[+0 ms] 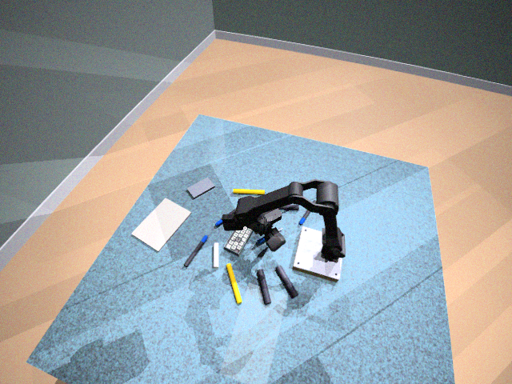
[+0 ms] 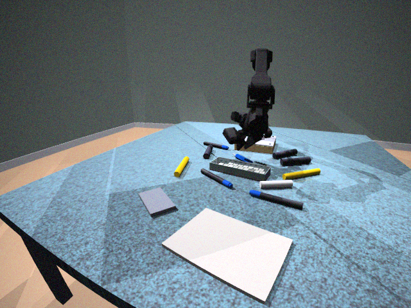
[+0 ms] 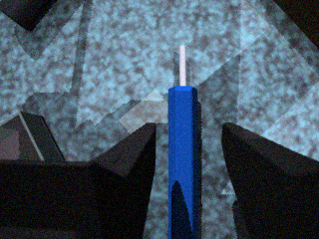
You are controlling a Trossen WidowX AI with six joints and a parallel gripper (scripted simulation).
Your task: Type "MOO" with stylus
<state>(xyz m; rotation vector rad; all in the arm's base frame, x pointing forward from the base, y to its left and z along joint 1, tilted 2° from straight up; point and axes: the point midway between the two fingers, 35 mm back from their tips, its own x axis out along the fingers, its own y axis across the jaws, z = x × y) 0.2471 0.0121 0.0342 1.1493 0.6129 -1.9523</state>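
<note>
The blue stylus is 10 mm behind my gripper tip, 10 mm to the right of it and 40 mm below it. From my gripper tip the other things lie so: yellow marker 60 mm ahead, 230 mm to the left, 40 mm below; grey pad 380 mm ahead, 100 mm to the right, 40 mm below; white marker 170 mm ahead, 160 mm to the left, 30 mm below.
</note>
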